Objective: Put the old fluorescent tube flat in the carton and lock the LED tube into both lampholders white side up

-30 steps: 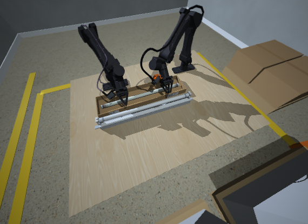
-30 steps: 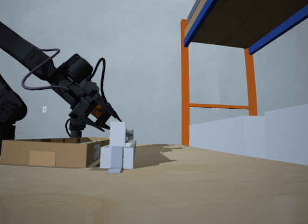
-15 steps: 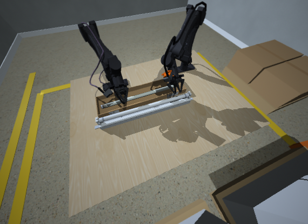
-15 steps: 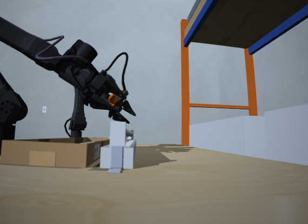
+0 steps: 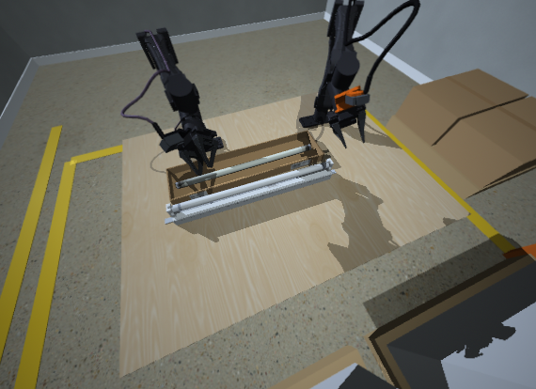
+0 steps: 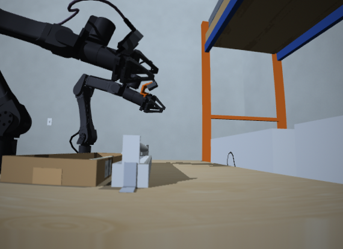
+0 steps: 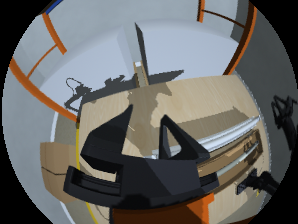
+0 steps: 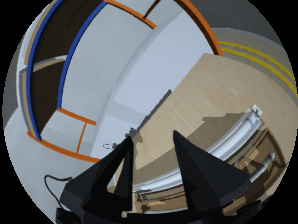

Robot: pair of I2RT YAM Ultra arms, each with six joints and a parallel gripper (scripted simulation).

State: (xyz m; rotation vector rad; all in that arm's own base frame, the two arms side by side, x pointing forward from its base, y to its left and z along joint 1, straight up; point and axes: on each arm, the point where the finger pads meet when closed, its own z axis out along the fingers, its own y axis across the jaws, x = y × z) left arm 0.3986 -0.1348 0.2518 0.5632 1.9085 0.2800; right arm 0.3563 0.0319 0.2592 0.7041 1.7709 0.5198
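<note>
Right now the LED tube is 190 mm below my right hand, 140 mm to the left of it and 30 mm behind it. Round my right hand: brown carton (240 mm below, 170 mm behind, 140 mm to the left); white fixture (200 mm below, 140 mm to the left, 30 mm behind); old fluorescent tube (240 mm below, 170 mm behind, 140 mm to the left).
</note>
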